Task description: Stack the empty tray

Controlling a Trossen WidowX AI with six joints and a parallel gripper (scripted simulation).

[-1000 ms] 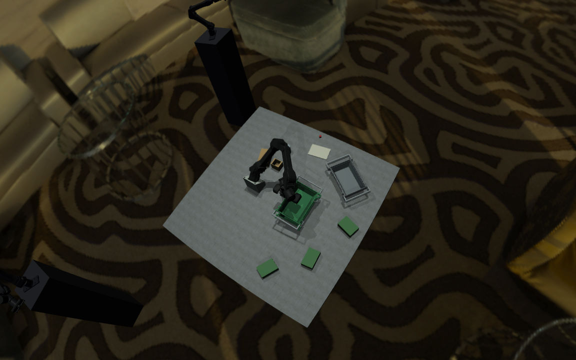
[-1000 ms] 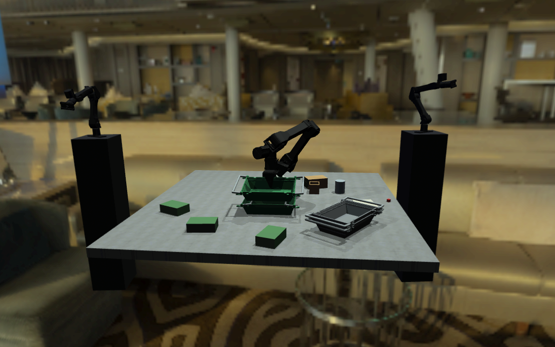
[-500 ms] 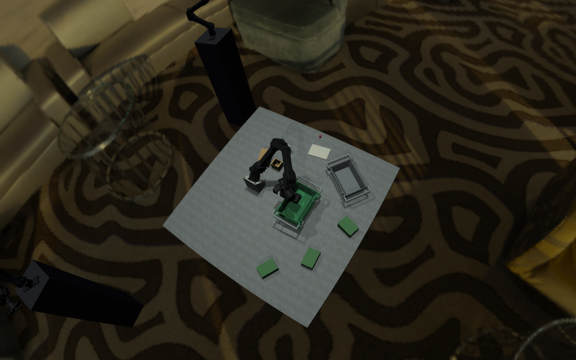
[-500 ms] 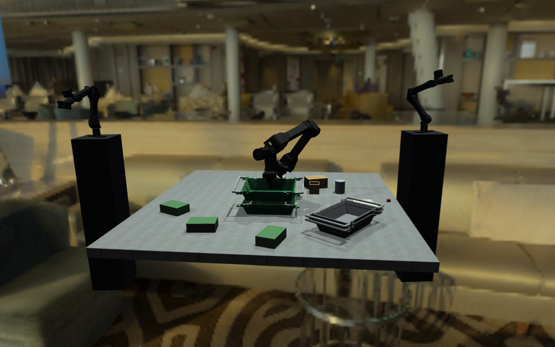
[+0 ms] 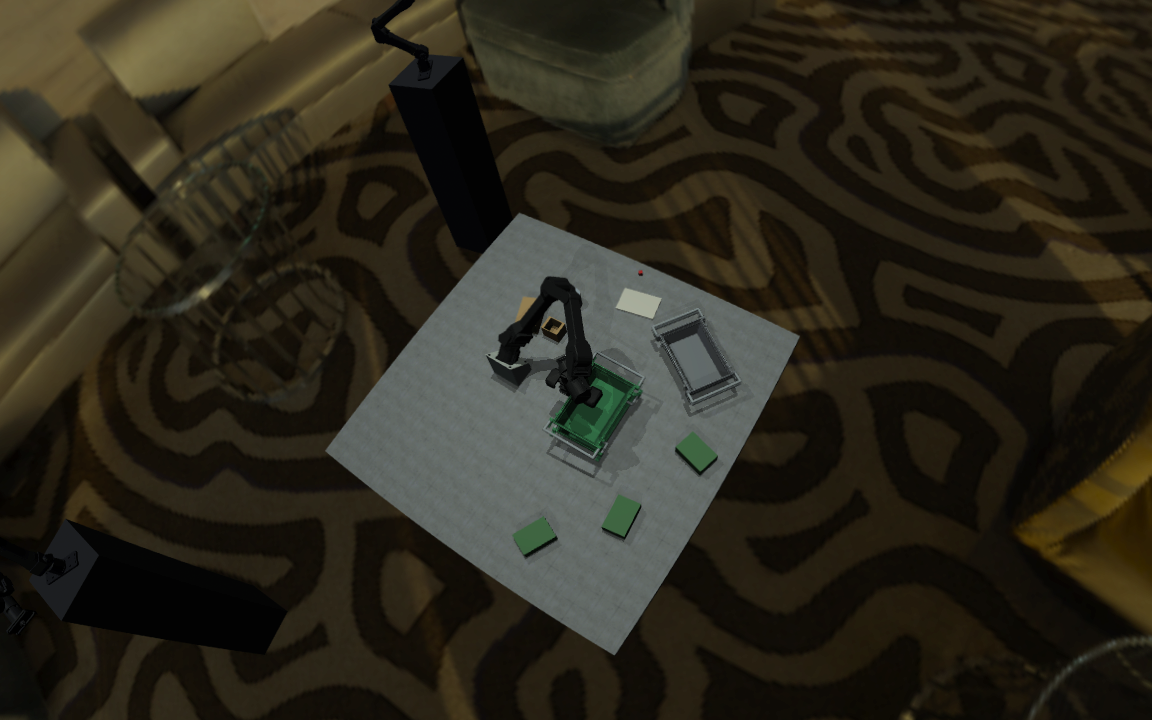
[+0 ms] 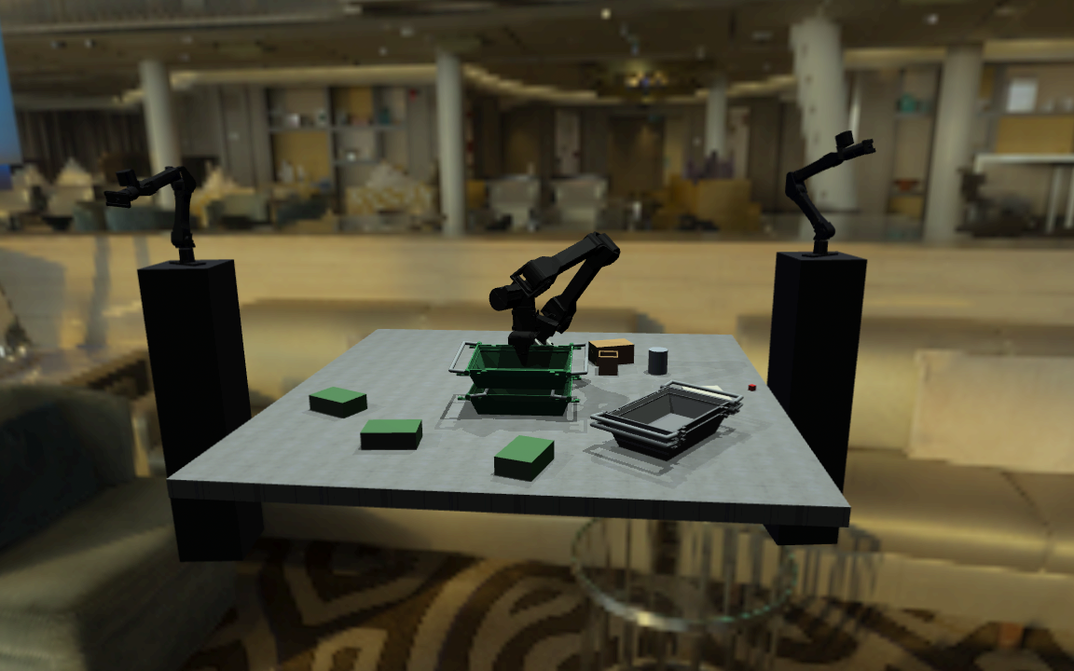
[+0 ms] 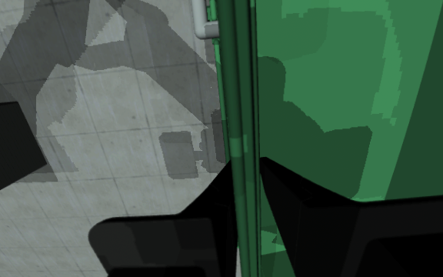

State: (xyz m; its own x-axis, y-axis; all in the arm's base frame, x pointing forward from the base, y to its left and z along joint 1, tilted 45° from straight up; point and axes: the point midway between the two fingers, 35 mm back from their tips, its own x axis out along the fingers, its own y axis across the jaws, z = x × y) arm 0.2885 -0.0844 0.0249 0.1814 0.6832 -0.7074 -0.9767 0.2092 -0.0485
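Now: gripper tip 70 mm short of the green tray, 10 mm to the left of it and 30 mm below it. From my gripper tip the other things lie so: pale sheet (20 mm ahead, 480 mm to the left, 90 mm below); then red block (30 mm behind, 610 mm to the left, 80 mm below).
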